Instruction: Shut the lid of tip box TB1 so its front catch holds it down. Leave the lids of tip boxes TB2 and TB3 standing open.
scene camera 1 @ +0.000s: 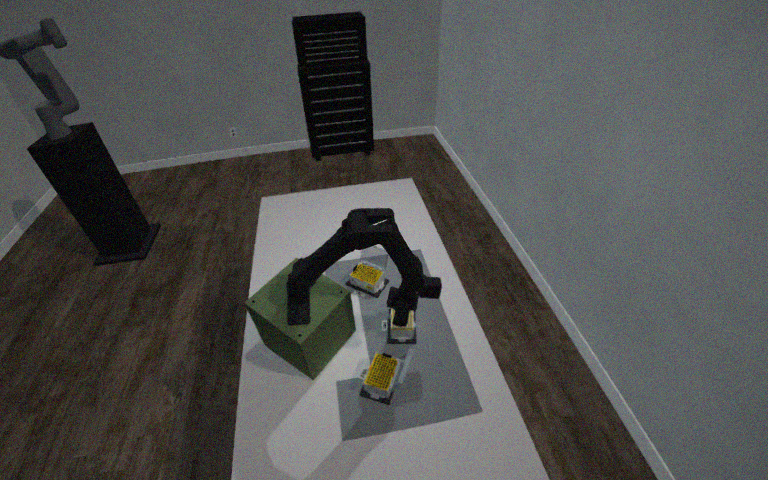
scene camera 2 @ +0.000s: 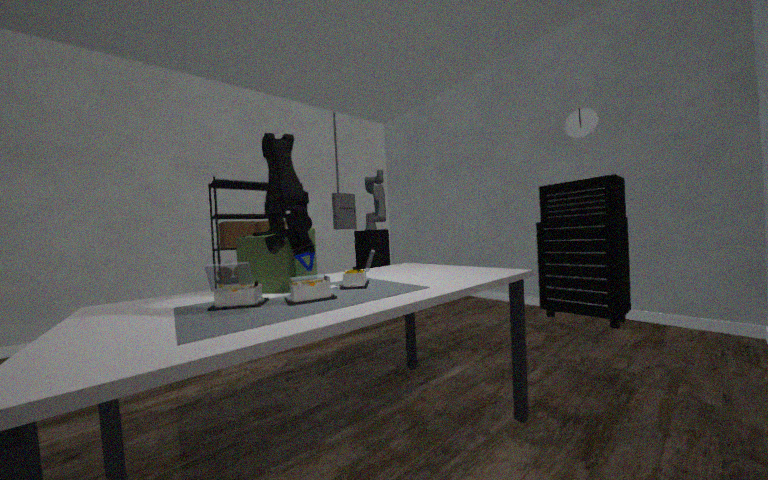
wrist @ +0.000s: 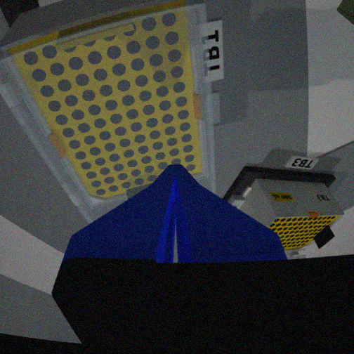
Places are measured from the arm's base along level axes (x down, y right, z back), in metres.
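Pixels of known places: gripper, fingertip midpoint: point(scene camera 2: 310, 270); arm's base, link origin: point(scene camera 1: 299, 298) point(scene camera 2: 277, 233).
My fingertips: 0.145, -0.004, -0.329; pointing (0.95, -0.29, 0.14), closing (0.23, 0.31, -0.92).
Ahead of a thing's pixels: the offset from my fingertips to its top centre, as dx, dy, dz. "pt": to the spot under its first point. Level surfaces: height alone.
Tip box TB1 {+0.019, +0.008, -0.004} point(scene camera 1: 402, 333) point(scene camera 2: 310, 290) point(wrist: 122, 100) is the middle box, with a yellow rack. Its clear lid {pt +0.021, +0.024, -0.041} point(scene camera 2: 308, 278) shows as a low strip over the box in scene camera 2; its exact angle and the catch's state are unclear. My gripper point(scene camera 2: 306, 268) point(wrist: 175, 175) is shut and empty. Its blue tip is a little above TB1, over one end in the wrist view; contact cannot be told. Tip box TB3 {+0.030, -0.222, +0.092} point(scene camera 1: 367, 275) point(scene camera 2: 353, 279) point(wrist: 295, 207) has its lid {pt -0.015, -0.251, -0.008} point(scene camera 2: 370, 259) standing open. Tip box TB2 {+0.030, +0.205, +0.106} point(scene camera 1: 381, 373) point(scene camera 2: 236, 295) also has its clear lid point(scene camera 2: 227, 274) upright.
A green block point(scene camera 1: 308, 322) point(scene camera 2: 265, 266) stands beside the boxes, under the arm's base. The boxes stand on a grey mat {dx +0.097} point(scene camera 1: 430, 396) point(scene camera 2: 198, 328) on the white table {dx +0.100} point(scene camera 1: 294, 215) point(scene camera 2: 453, 274). A black drawer cabinet point(scene camera 1: 336, 90) point(scene camera 2: 583, 249) stands beyond.
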